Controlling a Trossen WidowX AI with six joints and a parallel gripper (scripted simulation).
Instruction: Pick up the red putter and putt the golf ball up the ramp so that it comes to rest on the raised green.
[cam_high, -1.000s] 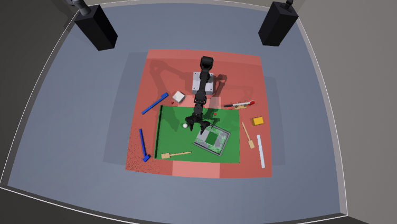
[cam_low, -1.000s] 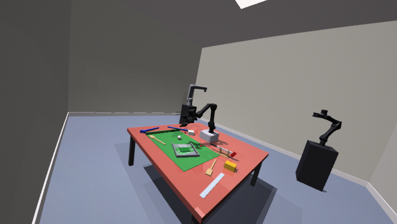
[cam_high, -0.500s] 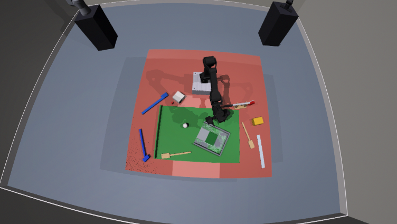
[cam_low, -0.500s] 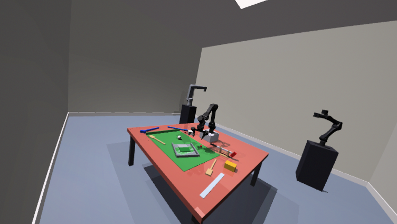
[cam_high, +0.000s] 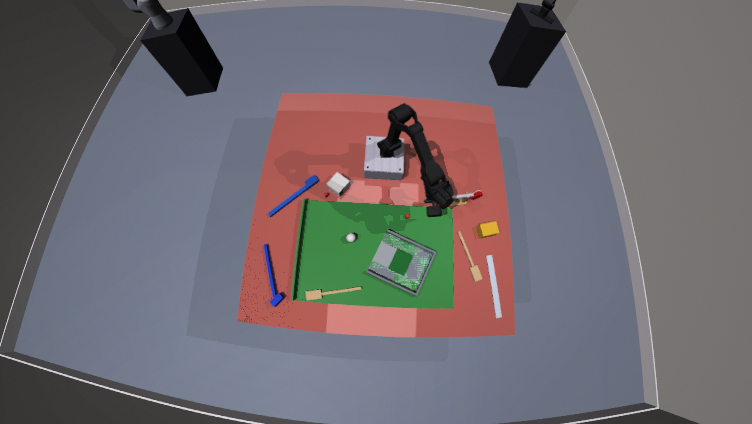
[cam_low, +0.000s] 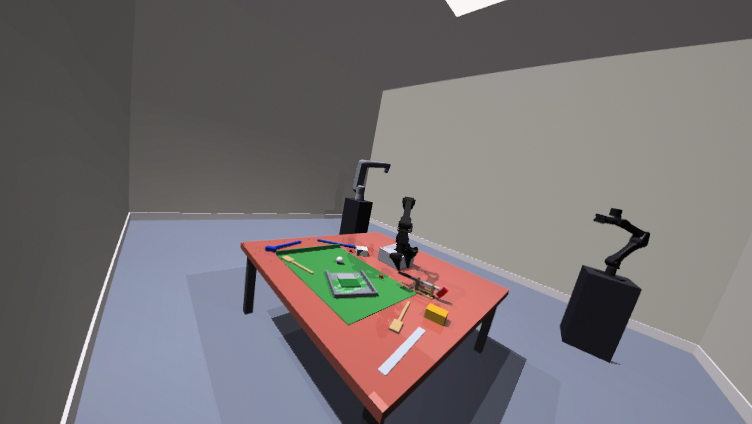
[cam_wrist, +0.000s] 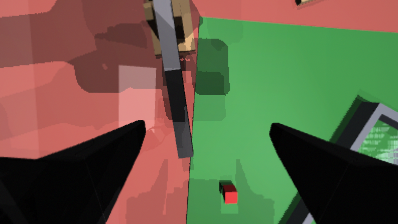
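The red putter lies 40 mm behind my gripper tip, 120 mm to the left of it and 40 mm below it. From my gripper tip the other things lie so: green mat 200 mm ahead, 280 mm to the right, 100 mm below; wooden rack 30 mm behind, 130 mm to the left, 60 mm below; yellow block 130 mm ahead, 280 mm to the left, 70 mm below.
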